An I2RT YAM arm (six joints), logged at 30 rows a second.
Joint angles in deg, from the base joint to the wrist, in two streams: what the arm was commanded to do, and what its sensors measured. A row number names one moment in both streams.
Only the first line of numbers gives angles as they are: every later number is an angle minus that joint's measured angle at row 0.
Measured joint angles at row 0: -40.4, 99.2, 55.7, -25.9, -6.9, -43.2
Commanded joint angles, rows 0 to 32: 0.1, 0.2, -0.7, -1.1, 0.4, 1.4; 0.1, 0.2, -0.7, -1.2, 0.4, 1.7; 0.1, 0.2, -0.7, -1.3, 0.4, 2.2; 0.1, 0.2, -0.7, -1.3, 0.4, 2.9; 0.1, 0.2, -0.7, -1.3, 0.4, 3.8; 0.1, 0.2, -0.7, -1.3, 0.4, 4.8; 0.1, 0.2, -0.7, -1.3, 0.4, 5.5; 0.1, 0.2, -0.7, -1.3, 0.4, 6.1; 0.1, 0.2, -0.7, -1.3, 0.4, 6.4; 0.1, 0.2, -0.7, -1.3, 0.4, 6.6; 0.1, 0.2, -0.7, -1.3, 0.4, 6.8; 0.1, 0.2, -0.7, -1.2, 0.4, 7.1; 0.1, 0.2, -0.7, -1.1, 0.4, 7.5; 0.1, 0.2, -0.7, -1.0, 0.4, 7.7; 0.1, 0.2, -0.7, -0.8, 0.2, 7.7; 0.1, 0.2, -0.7, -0.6, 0.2, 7.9; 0.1, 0.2, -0.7, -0.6, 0.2, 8.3; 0.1, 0.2, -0.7, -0.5, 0.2, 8.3; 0.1, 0.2, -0.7, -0.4, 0.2, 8.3; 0.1, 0.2, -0.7, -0.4, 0.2, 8.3; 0.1, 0.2, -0.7, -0.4, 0.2, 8.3; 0.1, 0.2, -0.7, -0.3, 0.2, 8.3; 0.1, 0.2, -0.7, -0.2, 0.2, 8.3; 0.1, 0.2, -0.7, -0.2, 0.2, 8.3; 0.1, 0.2, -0.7, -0.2, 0.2, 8.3; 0.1, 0.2, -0.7, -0.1, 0.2, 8.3; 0.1, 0.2, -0.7, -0.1, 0.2, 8.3; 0.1, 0.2, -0.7, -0.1, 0.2, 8.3; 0.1, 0.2, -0.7, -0.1, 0.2, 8.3; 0.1, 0.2, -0.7, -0.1, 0.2, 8.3; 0.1, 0.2, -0.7, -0.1, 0.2, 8.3; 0.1, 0.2, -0.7, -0.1, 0.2, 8.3; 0.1, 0.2, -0.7, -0.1, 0.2, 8.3
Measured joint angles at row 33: 0.0, 0.0, 0.0, 0.0, 0.6, 7.5
